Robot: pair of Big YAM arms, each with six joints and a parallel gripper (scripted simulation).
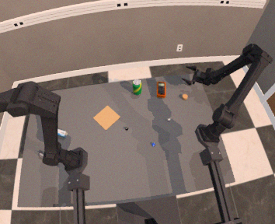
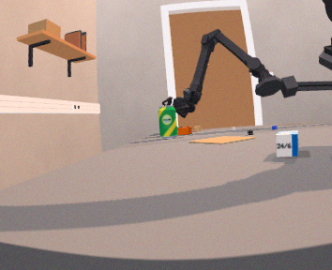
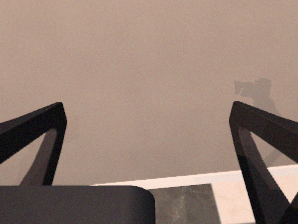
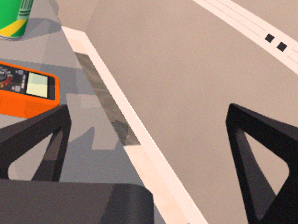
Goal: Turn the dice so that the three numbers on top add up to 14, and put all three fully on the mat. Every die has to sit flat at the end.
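My right hand is 44 cm past the blue die, 34 cm to the right of it and 13 cm above it. Also, from my right hand: mat 61 cm to the left, 18 cm behind, 13 cm below; then black die 49 cm to the left, 29 cm behind, 13 cm below.
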